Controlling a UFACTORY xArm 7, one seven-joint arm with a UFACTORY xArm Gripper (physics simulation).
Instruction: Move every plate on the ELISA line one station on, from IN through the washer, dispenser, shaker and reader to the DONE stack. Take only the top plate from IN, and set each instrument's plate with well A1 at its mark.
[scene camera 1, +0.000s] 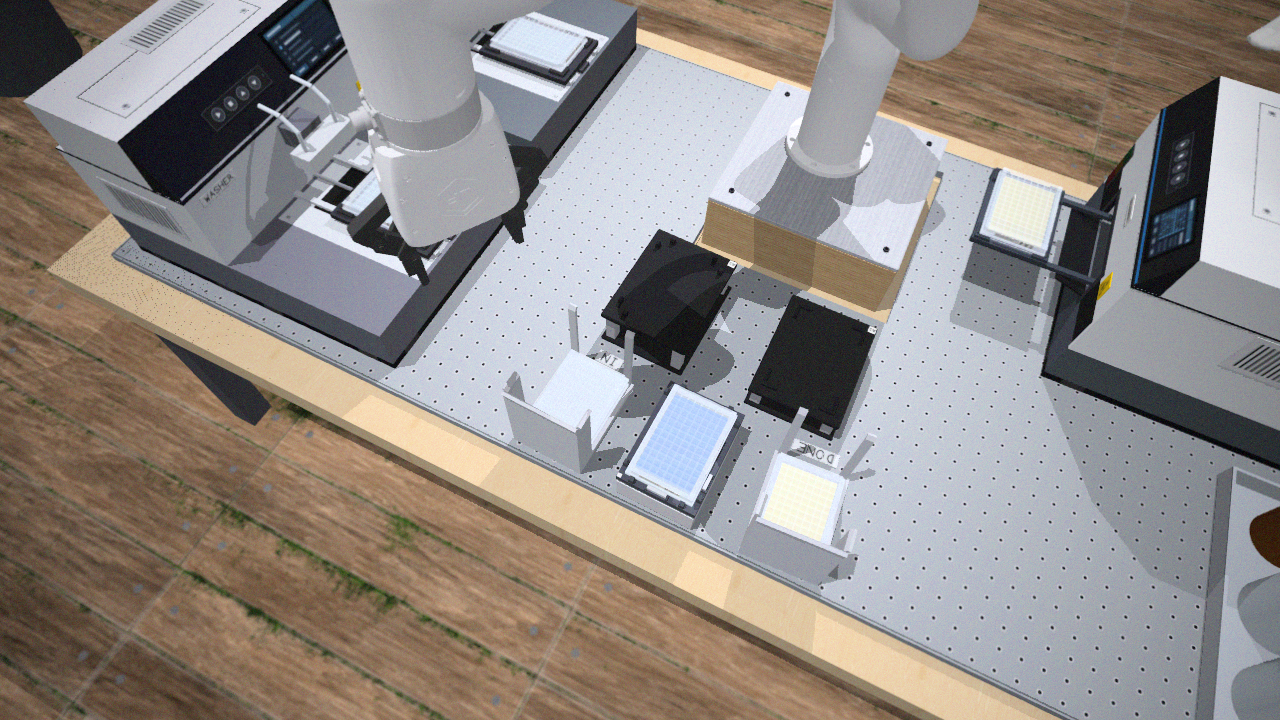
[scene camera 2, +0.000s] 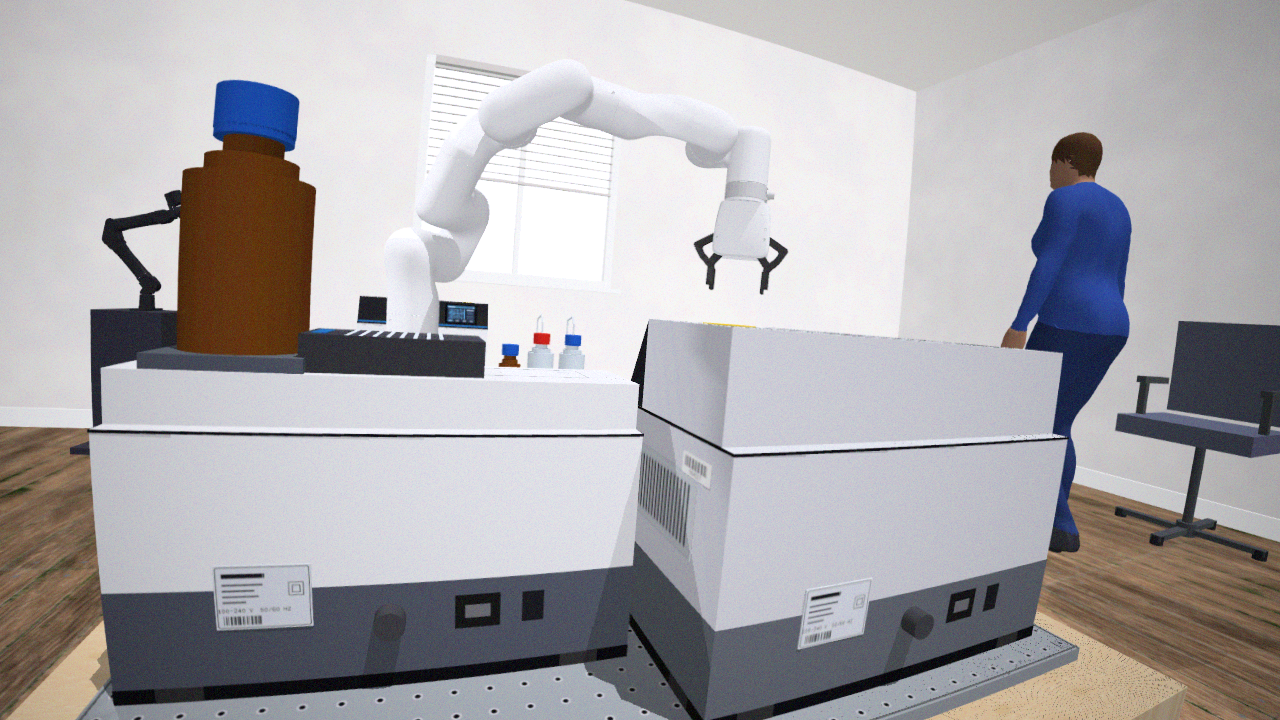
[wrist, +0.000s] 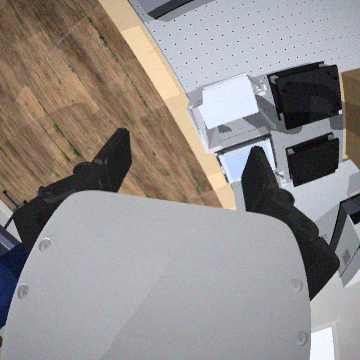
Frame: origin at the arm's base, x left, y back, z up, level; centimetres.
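Seen in the pictures: gripper, between the fingertips: (scene camera 1: 467, 252) (scene camera 2: 736, 291) (wrist: 187, 152); arm's base, origin of its link: (scene camera 1: 828, 147).
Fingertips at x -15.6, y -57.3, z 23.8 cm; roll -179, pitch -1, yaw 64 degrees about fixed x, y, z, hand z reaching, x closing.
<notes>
Pixels of each thing's top centre, then the offset from my fingertips to it. "spot": a spot on its surface instead.
- washer's pale plate, centre of its top: (scene camera 1: 399, 198) dx -27.1, dy +13.6, dz -21.9 cm
- dispenser's pale plate, centre of its top: (scene camera 1: 538, 37) dx -31.8, dy +50.7, dz -21.8 cm
- holder's top plate, centre of its top: (scene camera 1: 574, 400) (wrist: 227, 103) dx +7.0, dy +4.7, dz -29.1 cm
- blue plate, centre of its top: (scene camera 1: 683, 439) (wrist: 248, 163) dx +21.6, dy +6.1, dz -25.7 cm
- reader, a spot on its surface: (scene camera 1: 1172, 295) spot: dx +60.0, dy +44.7, dz -11.3 cm
- grey tray, a spot on its surface: (scene camera 1: 1215, 546) spot: dx +80.9, dy +32.0, dz -31.6 cm
My gripper (scene camera 1: 470, 257) (scene camera 2: 737, 288) (wrist: 187, 152) is open and empty, pointing down high above the bench. In scene camera 1 it partly covers the washer's pale plate (scene camera 1: 361, 194). The dispenser's pale plate (scene camera 1: 541, 44) lies at the back. The IN holder's top plate (scene camera 1: 583, 389) (wrist: 230, 102) is pale. A blue plate (scene camera 1: 682, 443) (wrist: 237, 163) lies in a low dark-rimmed nest between the IN and DONE holders; a finger partly covers it in the wrist view. A yellow plate (scene camera 1: 802, 501) is in DONE; another yellow plate (scene camera 1: 1022, 213) is on the reader's extended carrier. A1 marks are too small to read.
Two black platforms (scene camera 1: 671, 295) (scene camera 1: 811, 362) (wrist: 310, 97) (wrist: 315, 160) stand between the holders and the arm's base (scene camera 1: 778, 210). The washer (scene camera 1: 210, 192) is at left, the reader (scene camera 1: 1172, 295) at right. A grey tray (scene camera 1: 1215, 546) stands at the right edge. Upright posts rise from both holders.
</notes>
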